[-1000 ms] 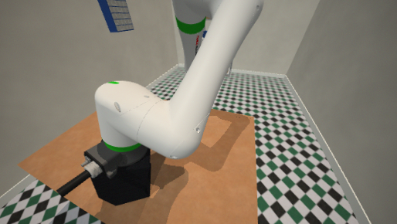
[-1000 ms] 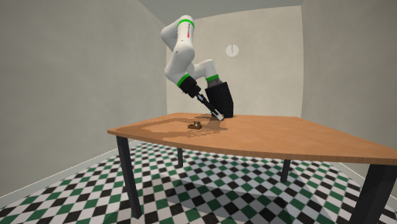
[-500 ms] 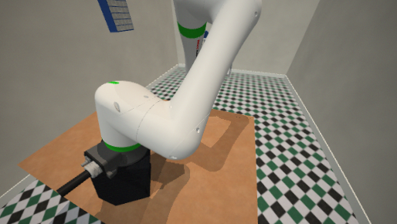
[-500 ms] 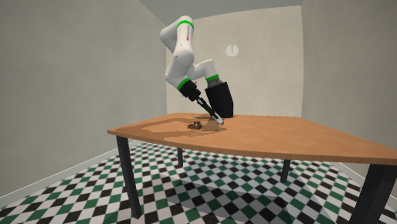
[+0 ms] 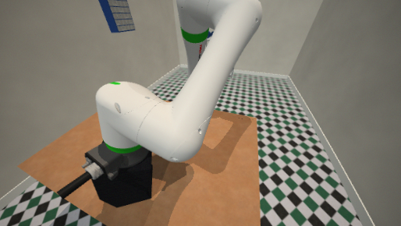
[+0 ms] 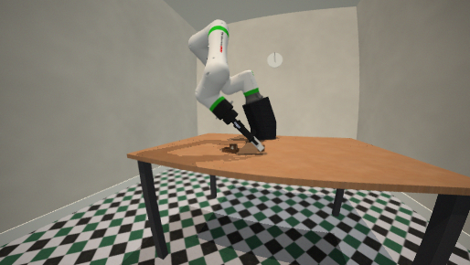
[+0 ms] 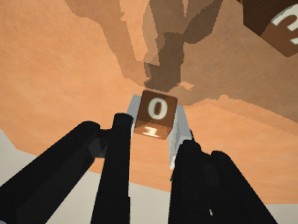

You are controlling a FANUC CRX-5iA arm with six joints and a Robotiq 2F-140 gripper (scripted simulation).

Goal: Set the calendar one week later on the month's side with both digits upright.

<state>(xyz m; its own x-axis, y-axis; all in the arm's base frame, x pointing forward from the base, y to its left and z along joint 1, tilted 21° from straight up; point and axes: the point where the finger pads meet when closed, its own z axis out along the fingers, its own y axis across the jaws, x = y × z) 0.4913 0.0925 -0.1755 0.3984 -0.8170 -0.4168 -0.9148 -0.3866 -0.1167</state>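
My hand is 140 mm to the left of the brown calendar tray and 40 mm above it. Also, from my hand: brown cube: 10 mm behind, 20 mm to the left, 20 mm below.
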